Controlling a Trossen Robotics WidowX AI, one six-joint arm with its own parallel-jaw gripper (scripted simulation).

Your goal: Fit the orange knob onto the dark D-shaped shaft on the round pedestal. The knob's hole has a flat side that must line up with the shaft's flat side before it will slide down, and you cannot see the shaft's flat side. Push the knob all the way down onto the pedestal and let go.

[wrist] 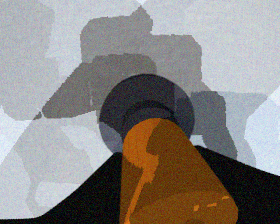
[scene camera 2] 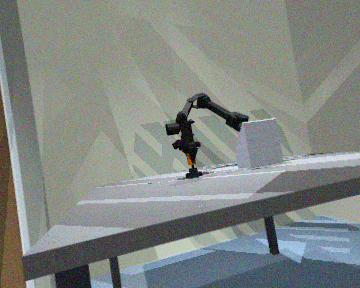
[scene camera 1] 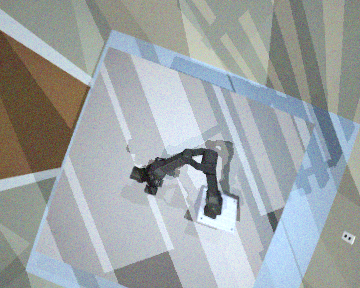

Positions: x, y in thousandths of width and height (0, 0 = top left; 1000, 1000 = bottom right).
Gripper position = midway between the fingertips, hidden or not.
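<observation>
There is an orange knob here, and it is being carried by my gripper (wrist: 562, 699).
</observation>
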